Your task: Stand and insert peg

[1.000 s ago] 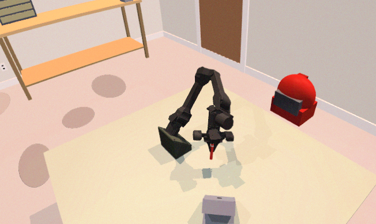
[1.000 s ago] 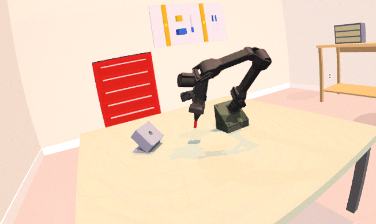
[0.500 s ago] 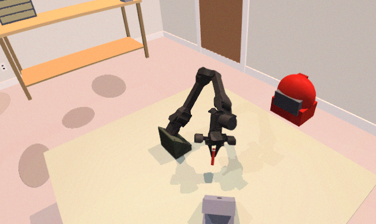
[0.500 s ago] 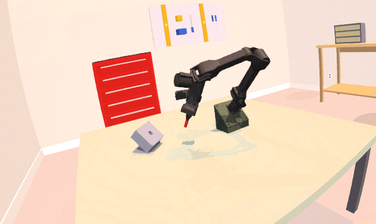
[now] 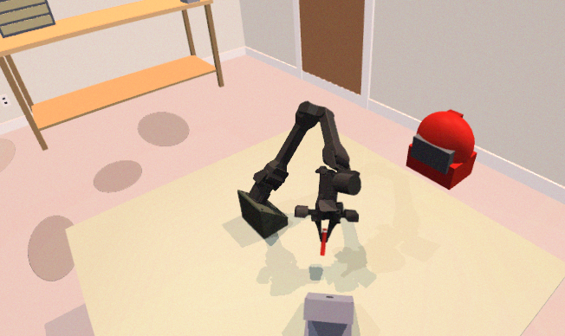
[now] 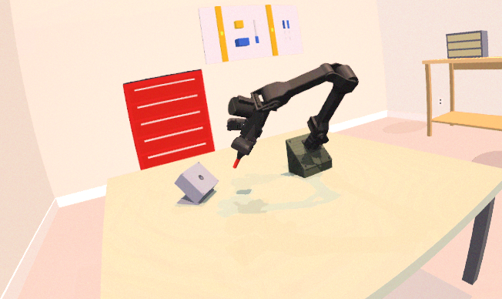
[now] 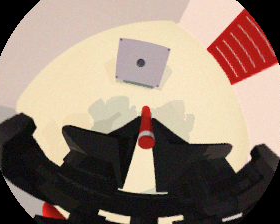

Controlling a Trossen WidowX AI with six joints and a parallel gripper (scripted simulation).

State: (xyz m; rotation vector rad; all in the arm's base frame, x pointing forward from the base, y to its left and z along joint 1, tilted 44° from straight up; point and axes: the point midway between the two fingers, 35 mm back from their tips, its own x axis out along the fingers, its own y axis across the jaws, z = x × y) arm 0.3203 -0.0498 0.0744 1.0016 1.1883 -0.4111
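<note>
Right now the grey sloped panel is 130 mm ahead of my gripper tip, 110 mm to the right of it and 80 mm below it. The rest, counted from my gripper tip: red peg (10 mm behind, 10 mm to the left, 10 mm above).
</note>
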